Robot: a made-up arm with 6 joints.
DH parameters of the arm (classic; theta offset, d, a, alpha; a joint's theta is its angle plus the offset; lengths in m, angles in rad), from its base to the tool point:
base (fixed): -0.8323 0 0.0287 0
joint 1: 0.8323 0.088 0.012 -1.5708
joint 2: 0.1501 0 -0.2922 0
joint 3: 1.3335 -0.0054 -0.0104 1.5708
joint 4: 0 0.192 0.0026 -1.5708
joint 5: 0 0.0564 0.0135 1.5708
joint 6: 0 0.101 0.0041 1.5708
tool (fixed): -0.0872 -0.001 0 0
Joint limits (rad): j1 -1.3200..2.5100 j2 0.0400..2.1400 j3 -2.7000..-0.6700 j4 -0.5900..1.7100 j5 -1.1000..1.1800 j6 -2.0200..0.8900
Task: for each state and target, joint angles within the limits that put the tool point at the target. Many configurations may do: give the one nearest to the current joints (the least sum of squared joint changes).
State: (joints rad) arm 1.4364 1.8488 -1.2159 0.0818 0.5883 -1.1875
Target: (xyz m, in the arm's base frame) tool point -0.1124 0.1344 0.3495
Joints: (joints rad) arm 1.9399 1.1514 -1.2174 0.2454 0.7831 -1.1774
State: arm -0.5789 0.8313 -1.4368 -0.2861 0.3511 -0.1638
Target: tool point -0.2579 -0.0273 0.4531
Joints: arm 0.1152 0.1172 -1.8331 -0.4078 0.3338 -0.1755
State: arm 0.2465 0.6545 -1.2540 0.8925 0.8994 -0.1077
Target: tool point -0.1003 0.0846 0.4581
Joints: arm 0.0052 0.4476 -1.4182 0.9859 0.9817 -0.0999
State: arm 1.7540 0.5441 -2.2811 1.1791 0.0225 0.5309
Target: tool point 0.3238 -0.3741 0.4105
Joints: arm 2.3439 0.2066 -2.2299 1.2225 -0.0455 0.5305
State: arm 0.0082 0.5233 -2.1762 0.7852 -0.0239 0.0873
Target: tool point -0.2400 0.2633 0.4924
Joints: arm -0.6862 0.3796 -2.2616 0.7667 0.0815 0.0920
